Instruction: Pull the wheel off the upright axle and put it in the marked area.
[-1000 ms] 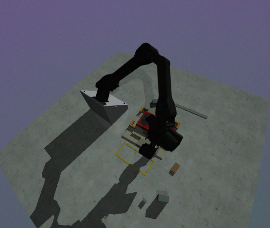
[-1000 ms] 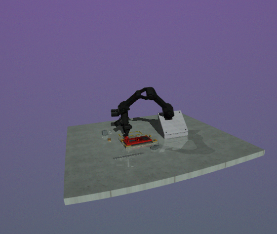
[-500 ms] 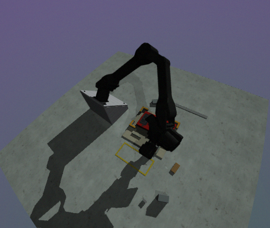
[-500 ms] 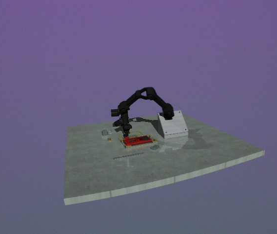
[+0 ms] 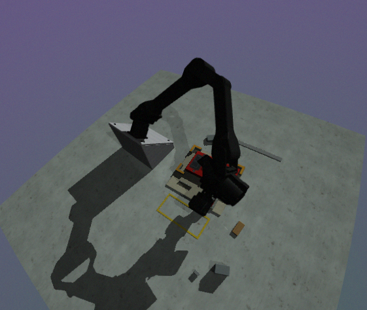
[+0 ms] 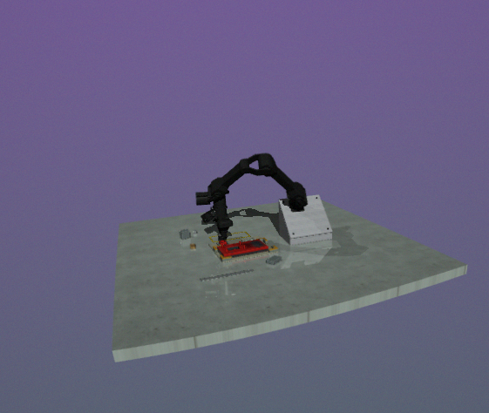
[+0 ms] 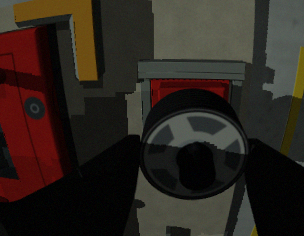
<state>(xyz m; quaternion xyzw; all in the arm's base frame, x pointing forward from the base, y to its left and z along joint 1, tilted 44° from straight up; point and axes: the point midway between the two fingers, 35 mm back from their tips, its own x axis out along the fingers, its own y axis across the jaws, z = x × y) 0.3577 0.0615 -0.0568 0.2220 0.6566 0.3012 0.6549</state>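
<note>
Right now the grey base board is 7 cm behind my gripper tip, 9 cm to the left of it and 3 cm below it. Round my gripper tip: brown block 14 cm ahead, 2 cm to the right, 4 cm below; long grey bar 4 cm ahead, 33 cm to the left, 4 cm below.
</note>
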